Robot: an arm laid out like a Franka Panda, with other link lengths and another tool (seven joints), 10 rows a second.
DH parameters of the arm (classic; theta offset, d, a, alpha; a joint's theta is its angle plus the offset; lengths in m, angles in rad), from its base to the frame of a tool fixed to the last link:
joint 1: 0 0.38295 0 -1.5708
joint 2: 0 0 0 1.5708
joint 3: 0 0.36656 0.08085 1.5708
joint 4: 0 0 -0.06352 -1.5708
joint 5: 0 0.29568 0 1.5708
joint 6: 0 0 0.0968 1.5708
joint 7: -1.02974 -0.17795 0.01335 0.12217
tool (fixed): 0 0.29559 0 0
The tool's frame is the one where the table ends.
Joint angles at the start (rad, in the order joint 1, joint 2, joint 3, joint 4, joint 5, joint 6, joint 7): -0.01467 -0.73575 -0.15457 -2.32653 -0.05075 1.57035 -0.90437
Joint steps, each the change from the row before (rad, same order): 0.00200 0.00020 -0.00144 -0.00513 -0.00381 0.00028 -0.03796; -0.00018 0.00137 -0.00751 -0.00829 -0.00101 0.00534 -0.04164; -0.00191 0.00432 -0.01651 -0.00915 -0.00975 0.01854 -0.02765; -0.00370 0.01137 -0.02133 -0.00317 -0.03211 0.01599 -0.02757; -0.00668 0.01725 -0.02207 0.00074 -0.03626 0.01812 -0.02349
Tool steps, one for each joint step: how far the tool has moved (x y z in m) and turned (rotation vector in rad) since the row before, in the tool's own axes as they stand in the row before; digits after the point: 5 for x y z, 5 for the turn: -0.00175 -0.00052 0.00194 0.00591 -0.00552 -0.03879; -0.00372 -0.00058 0.00310 0.00253 0.00107 -0.03683; -0.00758 -0.00031 0.00326 -0.00457 -0.00268 -0.01401; -0.01204 -0.00111 0.00259 0.00839 -0.01803 -0.00687; -0.01359 -0.00052 0.00223 0.01151 -0.02094 0.00084
